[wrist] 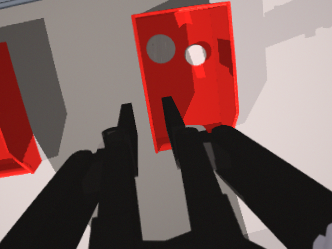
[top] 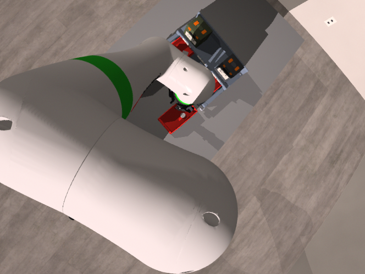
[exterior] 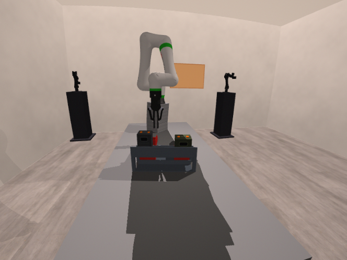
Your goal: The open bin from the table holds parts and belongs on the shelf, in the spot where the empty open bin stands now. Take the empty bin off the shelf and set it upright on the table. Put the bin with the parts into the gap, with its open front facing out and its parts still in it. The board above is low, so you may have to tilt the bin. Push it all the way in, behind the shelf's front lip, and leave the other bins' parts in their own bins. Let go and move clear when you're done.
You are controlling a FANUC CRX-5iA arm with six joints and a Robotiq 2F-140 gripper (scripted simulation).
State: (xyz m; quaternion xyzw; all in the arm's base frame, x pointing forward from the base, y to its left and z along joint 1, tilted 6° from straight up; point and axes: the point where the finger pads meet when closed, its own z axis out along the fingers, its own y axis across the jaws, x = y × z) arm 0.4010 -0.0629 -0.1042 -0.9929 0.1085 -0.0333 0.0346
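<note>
Right now my hand is 30 mm short of the grey disc, 30 mm to the left of it and 170 mm above it. Also, from my hand: grey shelf: 260 mm ahead, 30 mm to the left, 120 mm below; then grey part: 280 mm ahead, 120 mm to the left, 170 mm below.
</note>
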